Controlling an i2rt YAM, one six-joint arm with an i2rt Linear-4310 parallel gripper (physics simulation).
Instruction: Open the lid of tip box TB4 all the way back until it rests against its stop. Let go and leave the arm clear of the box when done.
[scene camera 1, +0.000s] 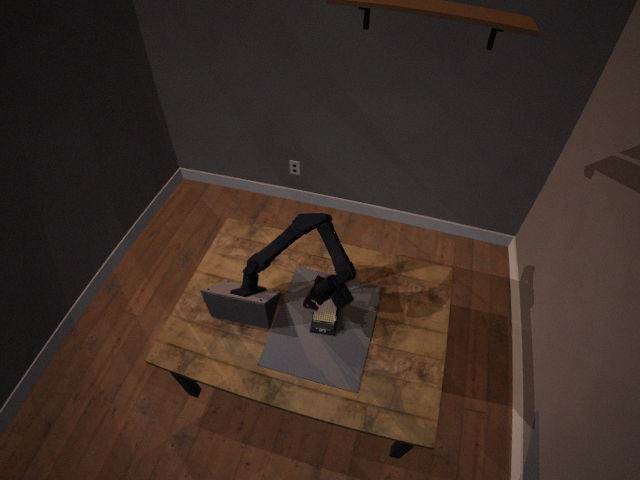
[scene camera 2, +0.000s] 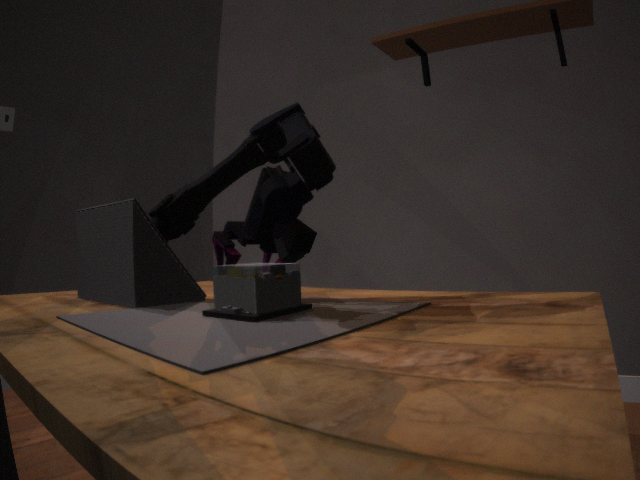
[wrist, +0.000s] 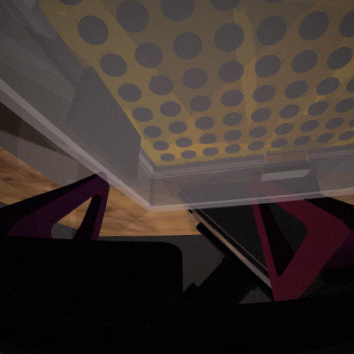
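Observation:
The tip box (scene camera 1: 324, 328) (scene camera 2: 235, 293) stands on the mat, with a yellow perforated tip rack (scene camera 1: 324, 316) (wrist: 215, 100) inside. Its label is too small to read. Its clear lid (scene camera 2: 256, 265) (wrist: 151, 206) appears to lie flat over the box, down or nearly so; a small gap cannot be judged. My gripper (scene camera 2: 244, 260) (wrist: 178, 178) is open with its magenta fingers wide apart, at the far side of the box in the scene camera 2 view. In the wrist view both fingertips show through the clear lid's rim; contact cannot be told. In the scene camera 1 view the hand partly hides the box.
The grey mat (scene camera 1: 305, 356) (scene camera 2: 196, 346) lies on the wooden table (scene camera 1: 398, 382) (scene camera 2: 465, 413). The arm's base stands on a grey wedge-shaped pedestal (scene camera 1: 237, 310) (scene camera 2: 105, 253) to the left of the box. A wall shelf (scene camera 1: 439, 12) (scene camera 2: 485, 28) hangs high behind.

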